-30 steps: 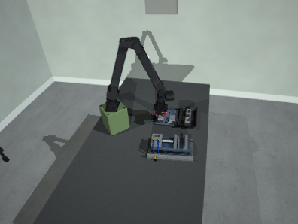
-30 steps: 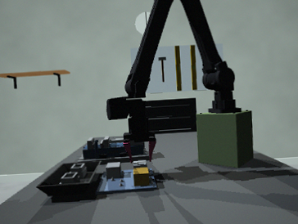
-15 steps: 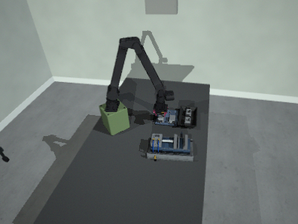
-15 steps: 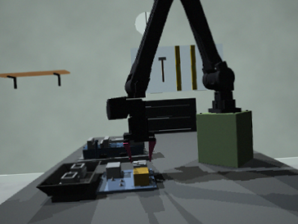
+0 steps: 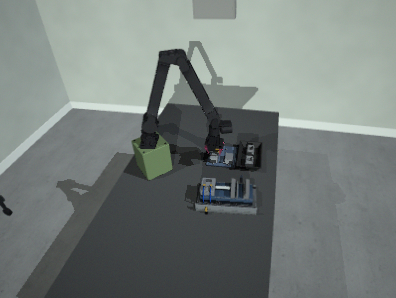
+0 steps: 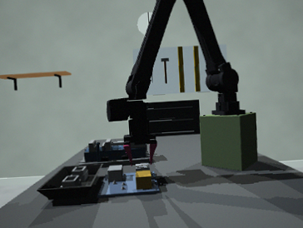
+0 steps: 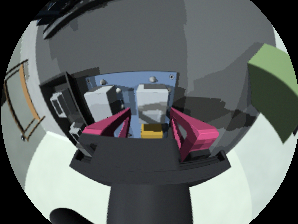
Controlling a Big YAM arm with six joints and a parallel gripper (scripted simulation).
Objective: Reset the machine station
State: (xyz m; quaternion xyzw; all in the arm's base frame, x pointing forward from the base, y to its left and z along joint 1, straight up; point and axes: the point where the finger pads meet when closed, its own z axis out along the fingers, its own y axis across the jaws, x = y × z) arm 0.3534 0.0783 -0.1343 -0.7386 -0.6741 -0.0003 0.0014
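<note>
My gripper is now 3 cm above the gray aluminum blank. From my hand the other things lie so: vise (29 cm to the right, 8 cm ahead, 2 cm below); then yellow brass blank (9 cm to the left, 3 cm below, 1 cm ahead).
</note>
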